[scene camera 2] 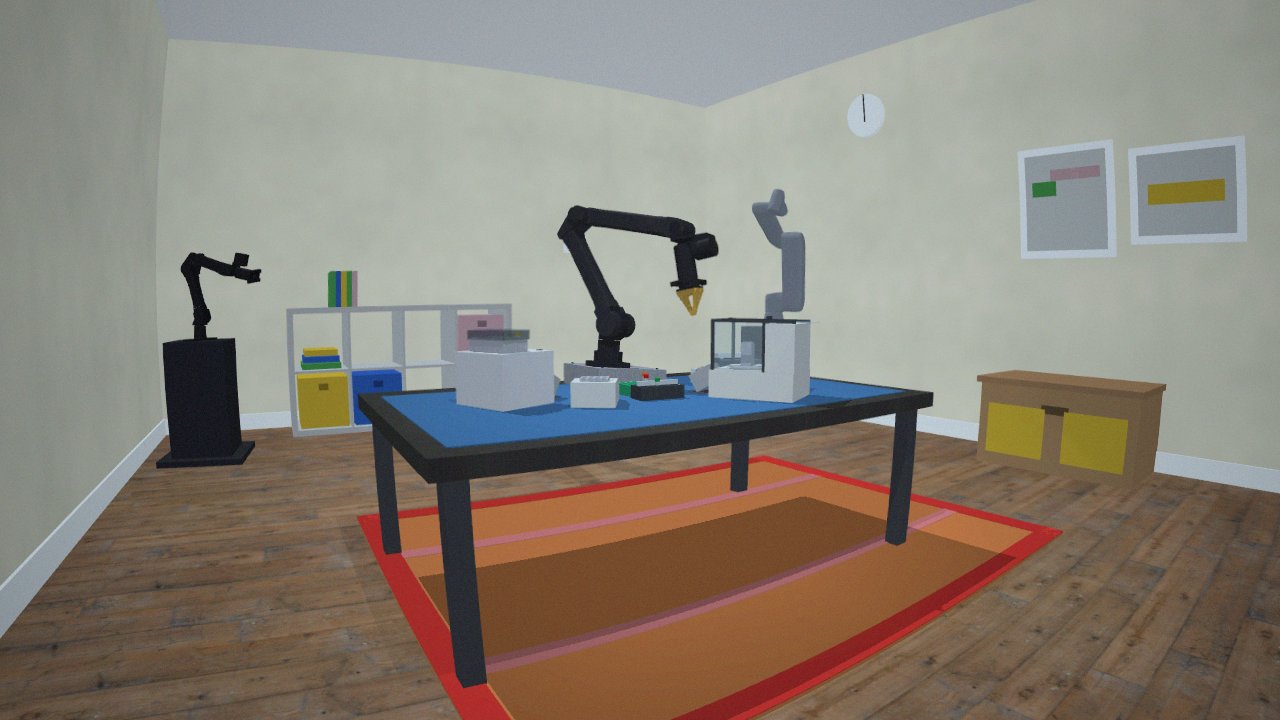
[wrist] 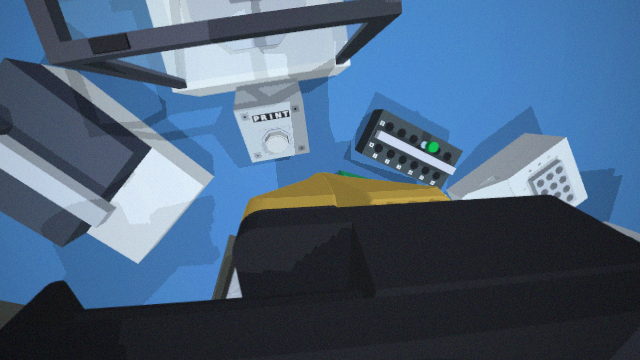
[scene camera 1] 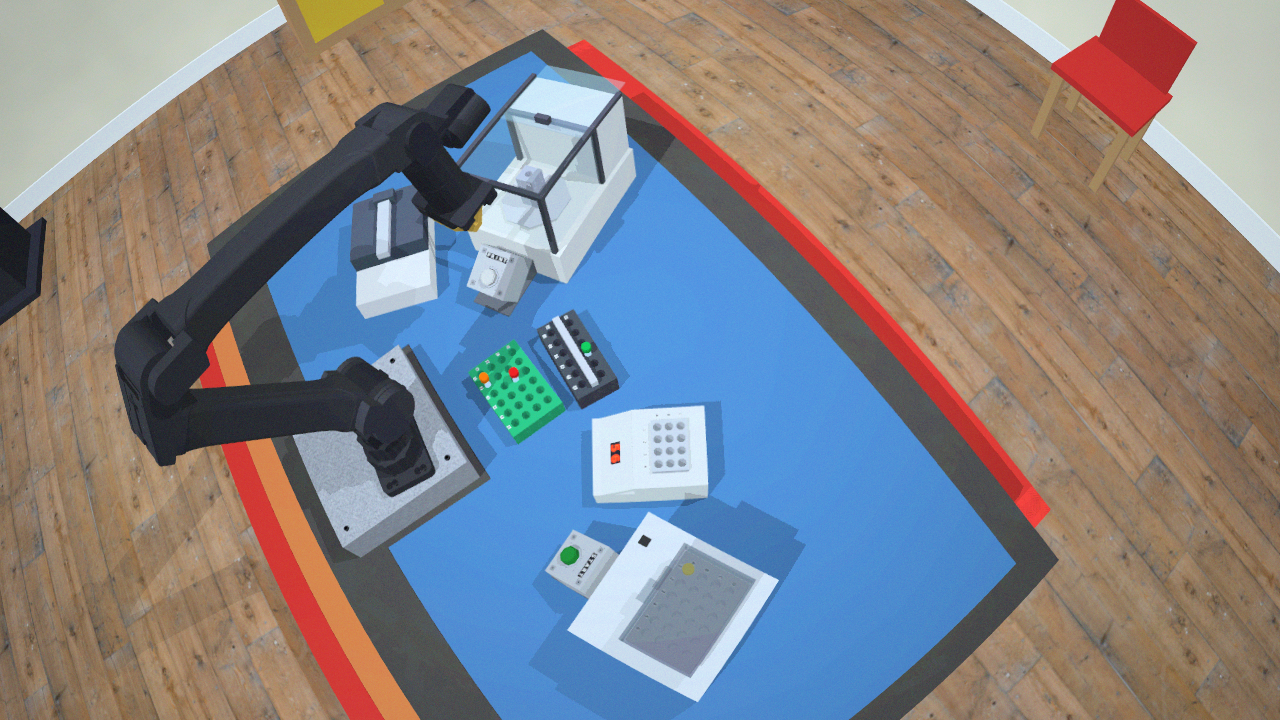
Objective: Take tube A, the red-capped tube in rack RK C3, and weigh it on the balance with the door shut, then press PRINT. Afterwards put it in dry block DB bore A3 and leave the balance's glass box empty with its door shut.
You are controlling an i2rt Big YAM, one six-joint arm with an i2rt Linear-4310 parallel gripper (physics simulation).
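The red-capped tube [scene camera 1: 513, 372] [scene camera 2: 644, 375] stands in the green rack [scene camera 1: 517, 431]; its hole label is unreadable. My gripper [scene camera 1: 476, 223] [scene camera 2: 691, 311] [wrist: 320, 184] is shut and empty, high near the front left of the balance [scene camera 1: 586, 234] [scene camera 2: 783, 362] [wrist: 260, 75]. In scene camera 1, a dark handle [scene camera 1: 542, 118] shows toward the back of the glass box's top; I cannot tell whether the door is shut. A pale holder [scene camera 1: 529, 176] stands on the pan, with no red cap visible. The PRINT button [scene camera 1: 488, 276] [wrist: 276, 142] is beside the balance. The white dry block [scene camera 1: 631, 438] [scene camera 2: 586, 394] [wrist: 572, 167] has several bores, apparently empty.
A dark-topped white device [scene camera 1: 396, 286] [wrist: 150, 200] stands left of the PRINT box. The black rack [scene camera 1: 595, 391] [wrist: 367, 130] holds a green-capped tube [scene camera 1: 586, 346] [wrist: 432, 146]. An orange-capped tube [scene camera 1: 484, 377] stands in the green rack. A large white device [scene camera 1: 617, 600] and green button [scene camera 1: 569, 555] stand beyond the dry block.
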